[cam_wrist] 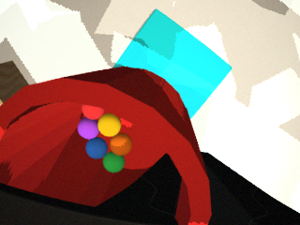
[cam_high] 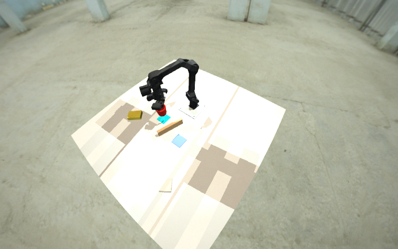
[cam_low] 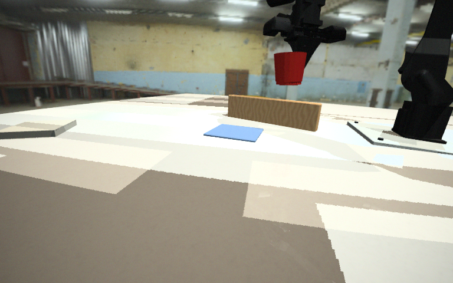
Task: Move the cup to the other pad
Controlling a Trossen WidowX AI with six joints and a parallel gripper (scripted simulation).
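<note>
Right now my gripper tip is 2 cm short of the cyan pad and 13 cm above it. Also, from my gripper tip: wooden bar: 5 cm ahead, 11 cm to the left, 10 cm below; then blue pad: 8 cm ahead, 23 cm to the left, 13 cm below; then red cup: 3 cm ahead, 2 cm to the left.
</note>
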